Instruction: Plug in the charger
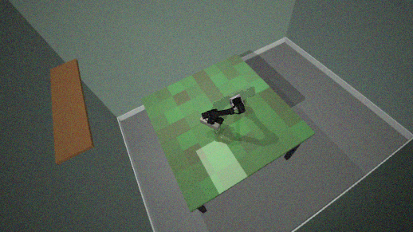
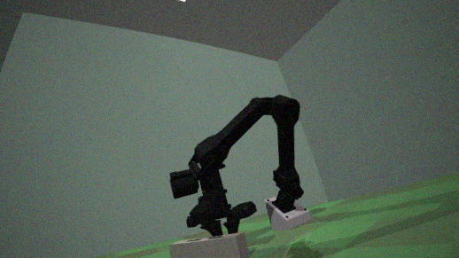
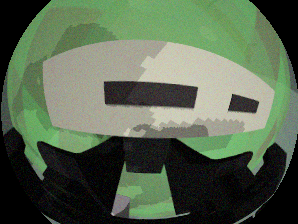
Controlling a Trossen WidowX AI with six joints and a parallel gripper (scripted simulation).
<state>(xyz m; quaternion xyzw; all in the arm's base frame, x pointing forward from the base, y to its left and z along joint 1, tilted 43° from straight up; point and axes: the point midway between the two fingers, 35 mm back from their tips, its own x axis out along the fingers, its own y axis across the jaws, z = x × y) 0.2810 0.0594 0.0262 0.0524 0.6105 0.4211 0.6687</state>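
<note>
Right now my gripper tip is 2 cm short of the dark charger, 1 cm to the right of it and 1 cm below it.
</note>
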